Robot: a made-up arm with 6 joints.
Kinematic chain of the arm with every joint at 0, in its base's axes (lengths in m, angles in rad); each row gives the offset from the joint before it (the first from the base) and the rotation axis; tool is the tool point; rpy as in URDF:
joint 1: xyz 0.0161 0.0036 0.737 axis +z
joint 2: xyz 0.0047 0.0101 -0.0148 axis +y
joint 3: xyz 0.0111 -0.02 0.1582 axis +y
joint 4: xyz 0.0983 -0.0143 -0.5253 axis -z
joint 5: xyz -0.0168 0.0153 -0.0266 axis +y
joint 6: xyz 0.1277 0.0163 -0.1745 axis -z
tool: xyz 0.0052 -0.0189 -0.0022 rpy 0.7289 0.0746 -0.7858
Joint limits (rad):
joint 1: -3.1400..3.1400
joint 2: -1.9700..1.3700
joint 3: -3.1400..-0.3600
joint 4: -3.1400..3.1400
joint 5: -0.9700..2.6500
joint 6: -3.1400..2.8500
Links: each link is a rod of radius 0.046 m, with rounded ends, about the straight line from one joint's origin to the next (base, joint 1, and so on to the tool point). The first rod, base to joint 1, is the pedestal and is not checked.
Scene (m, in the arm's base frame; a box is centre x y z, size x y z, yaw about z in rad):
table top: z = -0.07
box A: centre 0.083 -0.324 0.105 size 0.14 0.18 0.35 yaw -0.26
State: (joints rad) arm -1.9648 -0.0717 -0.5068 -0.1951 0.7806 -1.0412
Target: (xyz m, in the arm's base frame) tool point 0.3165 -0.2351 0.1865
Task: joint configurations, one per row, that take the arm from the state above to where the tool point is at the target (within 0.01 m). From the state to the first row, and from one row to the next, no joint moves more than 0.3 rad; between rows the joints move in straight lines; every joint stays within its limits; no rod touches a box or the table.
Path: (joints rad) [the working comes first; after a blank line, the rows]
Joints at the target: -0.6735 0.0085 -0.4052 -0.1034 0.7316 -1.1063
Straight joint move there: touches box A.

1: -1.7505 -0.0340 -0.5602 -0.1500 0.7110 -1.1161
2: -1.5362 0.0037 -0.6135 -0.1048 0.6415 -1.1909
3: -1.3219 0.0415 -0.6669 -0.0597 0.5719 -1.2658
4: -1.1058 0.0305 -0.5797 -0.0742 0.6252 -1.2126
5: -0.8897 0.0195 -0.4924 -0.0888 0.6784 -1.1595
6: -0.6735 0.0085 -0.4052 -0.1034 0.7316 -1.1063

